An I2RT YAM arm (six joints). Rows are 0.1 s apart.
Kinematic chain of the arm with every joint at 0, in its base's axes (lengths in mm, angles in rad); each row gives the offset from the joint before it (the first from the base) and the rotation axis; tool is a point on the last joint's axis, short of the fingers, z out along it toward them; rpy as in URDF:
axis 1: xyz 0 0 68 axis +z
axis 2: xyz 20 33.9 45.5 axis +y
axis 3: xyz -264 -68.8 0 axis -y
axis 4: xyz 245 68.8 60 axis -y
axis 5: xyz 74 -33.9 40.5 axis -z
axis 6: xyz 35.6 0 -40.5 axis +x
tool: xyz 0 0 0 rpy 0 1.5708 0
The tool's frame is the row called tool.
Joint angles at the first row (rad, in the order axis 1, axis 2, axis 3, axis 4, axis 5, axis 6):
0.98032 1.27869 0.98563 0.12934 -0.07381 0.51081
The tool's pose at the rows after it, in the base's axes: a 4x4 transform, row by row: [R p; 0 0 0 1], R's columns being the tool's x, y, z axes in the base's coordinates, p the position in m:
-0.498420 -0.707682 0.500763 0.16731; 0.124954 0.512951 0.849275 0.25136; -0.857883 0.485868 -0.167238 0.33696; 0 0 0 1
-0.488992 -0.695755 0.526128 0.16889; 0.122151 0.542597 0.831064 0.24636; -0.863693 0.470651 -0.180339 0.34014; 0 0 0 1
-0.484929 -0.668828 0.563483 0.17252; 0.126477 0.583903 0.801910 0.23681; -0.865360 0.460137 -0.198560 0.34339; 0 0 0 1
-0.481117 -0.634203 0.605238 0.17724; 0.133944 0.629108 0.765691 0.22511; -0.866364 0.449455 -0.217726 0.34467; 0 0 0 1
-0.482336 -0.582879 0.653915 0.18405; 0.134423 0.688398 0.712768 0.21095; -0.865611 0.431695 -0.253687 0.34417; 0 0 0 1
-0.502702 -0.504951 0.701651 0.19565; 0.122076 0.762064 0.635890 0.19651; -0.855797 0.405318 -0.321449 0.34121; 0 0 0 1
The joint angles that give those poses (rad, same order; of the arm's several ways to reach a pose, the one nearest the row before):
0.97635 1.27059 0.98925 0.11300 -0.06081 0.50499
0.96499 1.25784 0.99880 0.07757 -0.04074 0.49147
0.93888 1.23637 1.00524 0.03121 -0.01901 0.48486
0.90408 1.21250 1.00325 -0.01023 0.00212 0.47903
0.85689 1.19075 1.00340 -0.06924 0.02753 0.46984
0.79469 1.19037 1.02103 -0.15844 0.05532 0.46111

